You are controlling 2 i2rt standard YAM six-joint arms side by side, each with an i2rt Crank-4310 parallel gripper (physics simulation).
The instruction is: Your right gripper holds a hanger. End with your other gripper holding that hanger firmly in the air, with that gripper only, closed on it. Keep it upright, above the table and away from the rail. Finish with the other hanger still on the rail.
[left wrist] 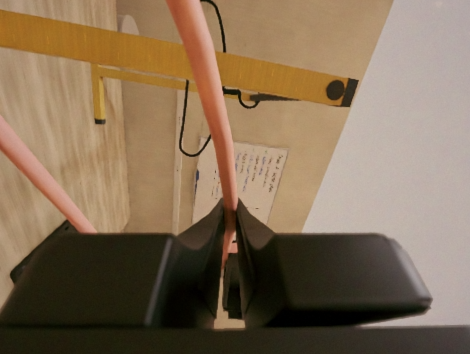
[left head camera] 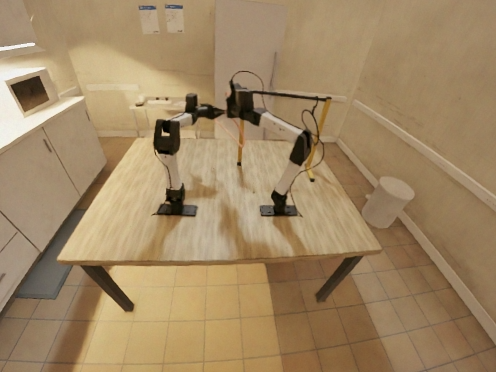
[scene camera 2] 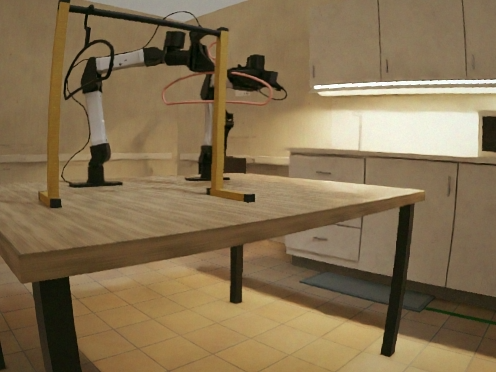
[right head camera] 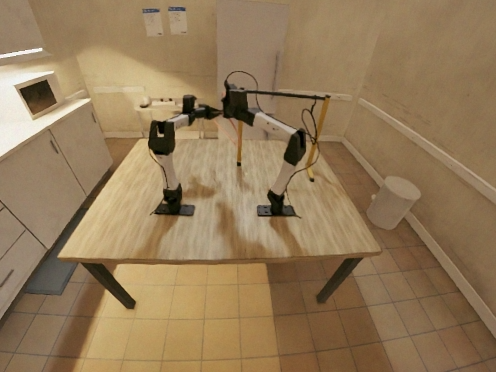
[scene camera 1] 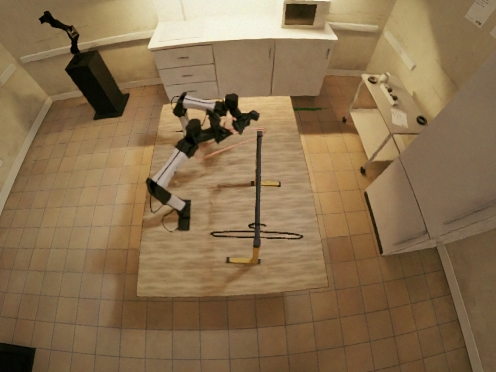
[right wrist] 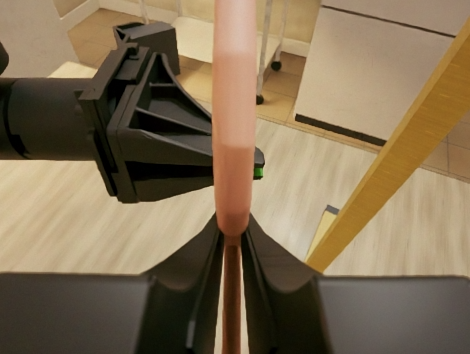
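Where they show: left gripper, between the fingertips: (left wrist: 230, 201) (scene camera 1: 240, 134) (right wrist: 263, 165); right gripper, between the fingertips: (left wrist: 237, 248) (left head camera: 227, 111) (right head camera: 224, 112) (scene camera 1: 232, 132); left arm's base, origin of its link: (left head camera: 177, 210) (scene camera 2: 207, 179) (right head camera: 175, 210); right arm's base, origin of its link: (left head camera: 278, 211) (scene camera 2: 95, 185) (right head camera: 275, 211) (scene camera 1: 184, 215).
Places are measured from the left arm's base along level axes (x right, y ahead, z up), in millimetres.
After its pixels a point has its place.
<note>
The pink hanger (scene camera 1: 230, 147) {y 327, x 240, z 297 mm} (scene camera 2: 195, 102) {y 278, x 265, z 295 mm} (left wrist: 215, 95) {y 456, x 169, z 375 mm} (right wrist: 233, 125) {y 314, x 240, z 499 mm} is upright in the air, its hook up, high above the table. My right gripper (right wrist: 232, 211) {y 344, x 227, z 406 mm} is shut on it. My left gripper (left head camera: 222, 113) {y 387, x 226, z 394 mm} (left wrist: 230, 201) {y 387, x 226, z 394 mm} is also shut on it, its fingertips together on the pink bar. In scene camera 1 one end of the pink hanger shows close to the rail's upper end; the gap is hard to judge. The black hanger (scene camera 1: 225, 236) {y 326, x 729, z 285 mm} (scene camera 2: 112, 62) {y 676, x 738, z 309 mm} hangs on the dark rail (left head camera: 290, 94) {y 464, x 574, z 495 mm} (scene camera 1: 258, 200) {y 470, x 637, z 496 mm} (scene camera 2: 145, 19) {y 479, x 577, z 485 mm} near its other end.
Yellow posts (scene camera 2: 218, 115) {y 488, x 324, z 234 mm} (scene camera 2: 56, 100) {y 476, x 802, z 251 mm} carry the rail above the wooden table (left head camera: 150, 245) {y -219, x -71, z 0 mm} (scene camera 2: 150, 225) {y 779, x 695, z 0 mm}. The nearer post rises beside the pink hanger in the right wrist view. Both arms reach close together. A white trolley (scene camera 1: 367, 142) and a counter (scene camera 1: 240, 35) stand beyond the table.
</note>
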